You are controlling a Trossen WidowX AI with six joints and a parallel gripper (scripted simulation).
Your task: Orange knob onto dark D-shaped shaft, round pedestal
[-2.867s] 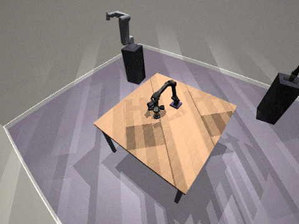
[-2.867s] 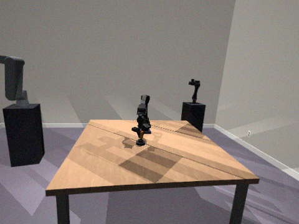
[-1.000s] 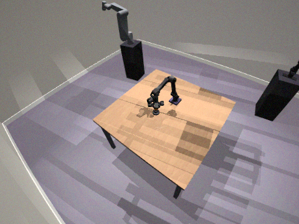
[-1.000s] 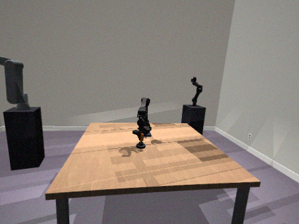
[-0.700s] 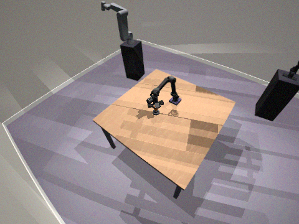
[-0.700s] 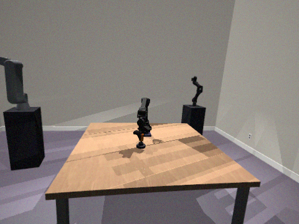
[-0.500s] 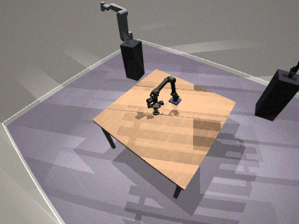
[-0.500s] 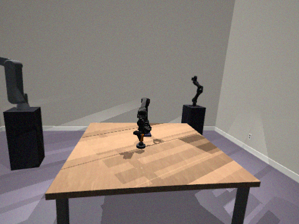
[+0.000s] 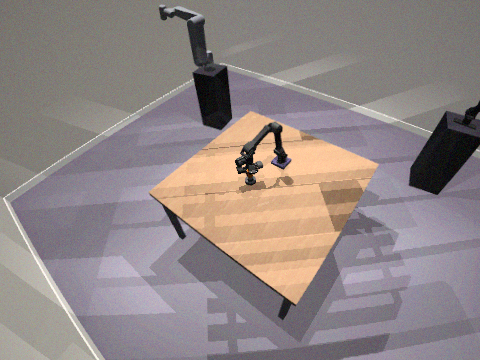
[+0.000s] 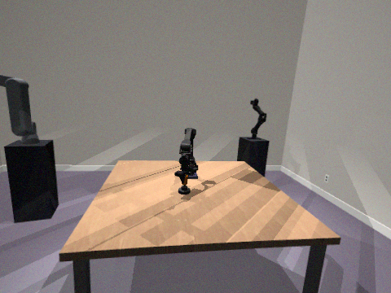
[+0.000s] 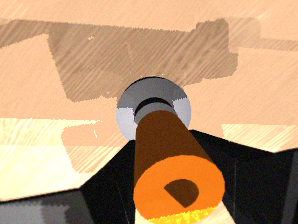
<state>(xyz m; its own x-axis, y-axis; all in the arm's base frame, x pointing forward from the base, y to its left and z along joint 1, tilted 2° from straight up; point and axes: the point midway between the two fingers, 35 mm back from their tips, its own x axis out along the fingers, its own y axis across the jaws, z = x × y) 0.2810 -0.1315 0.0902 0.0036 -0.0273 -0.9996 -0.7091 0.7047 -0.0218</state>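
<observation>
Now: the orange knob 20 mm above my gripper tip. From my gripper tip the other things lie so: dark D-shaped shaft (40 mm below).
</observation>
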